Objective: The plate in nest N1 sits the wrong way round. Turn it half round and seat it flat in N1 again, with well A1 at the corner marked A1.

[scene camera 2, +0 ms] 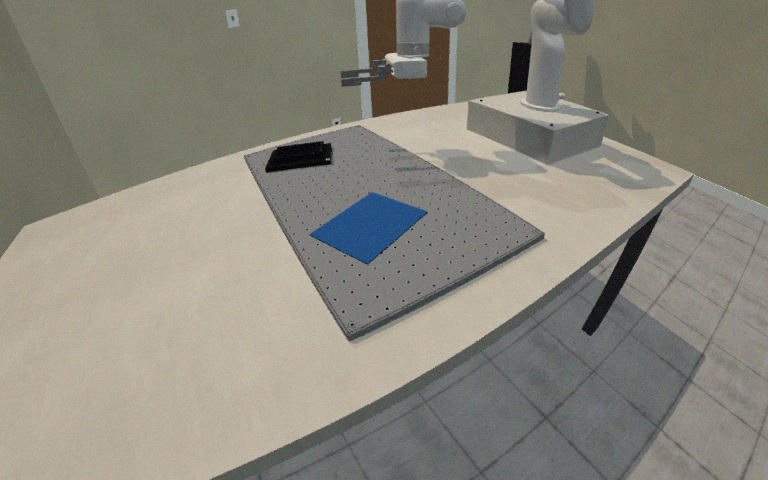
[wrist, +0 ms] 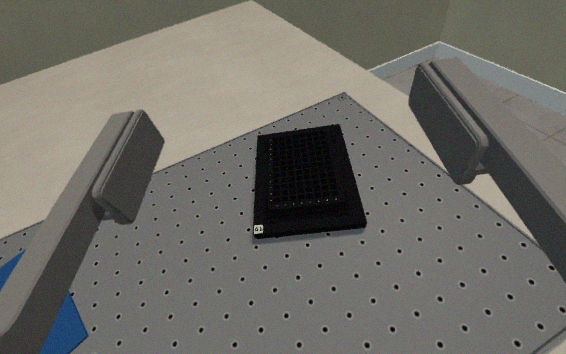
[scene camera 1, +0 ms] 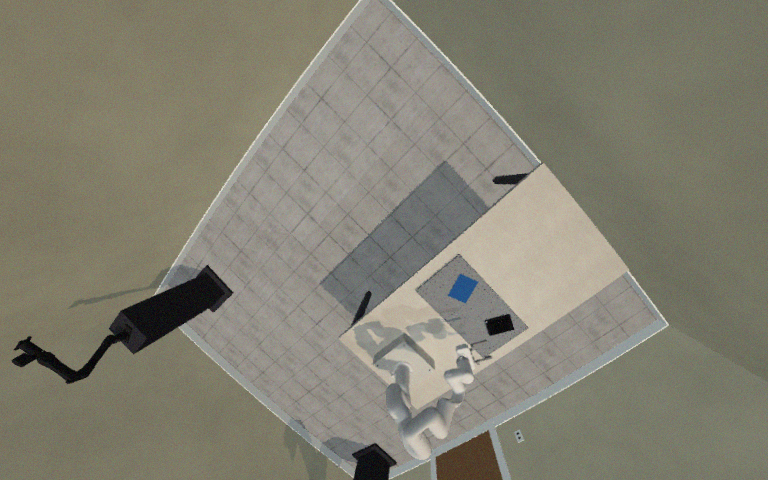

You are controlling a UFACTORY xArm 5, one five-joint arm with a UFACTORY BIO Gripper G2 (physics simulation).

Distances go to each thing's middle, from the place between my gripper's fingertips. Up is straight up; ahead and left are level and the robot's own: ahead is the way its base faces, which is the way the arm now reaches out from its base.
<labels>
Right now the black well plate [scene camera 2: 307,151] is 12 cm ahead of my hand, 4 cm to the right of it and 18 cm below it. Also, from my hand: flat blue rectangle [scene camera 2: 364,230] 8 cm ahead, 32 cm to the left, 19 cm below; black nest [wrist: 323,222] 12 cm ahead, 4 cm to the right, 19 cm below.
</labels>
